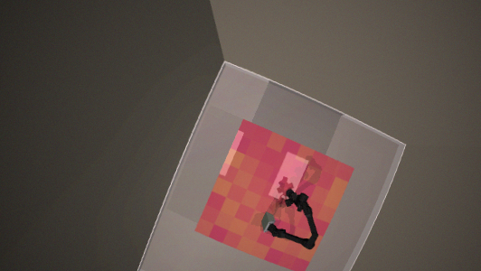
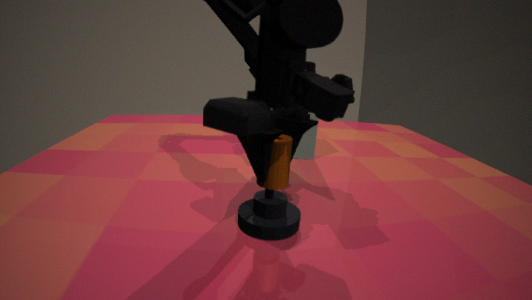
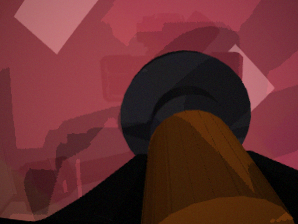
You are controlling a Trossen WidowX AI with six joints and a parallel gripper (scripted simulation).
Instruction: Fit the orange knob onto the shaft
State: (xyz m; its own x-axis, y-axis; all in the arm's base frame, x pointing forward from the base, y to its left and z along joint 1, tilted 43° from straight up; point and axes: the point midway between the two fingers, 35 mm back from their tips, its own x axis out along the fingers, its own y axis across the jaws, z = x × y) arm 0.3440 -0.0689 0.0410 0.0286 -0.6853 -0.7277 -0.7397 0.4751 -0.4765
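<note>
The orange knob lies 2 cm above my gripper tip. From my gripper tip the other things lie so: dark pedestal: 4 cm below.
</note>
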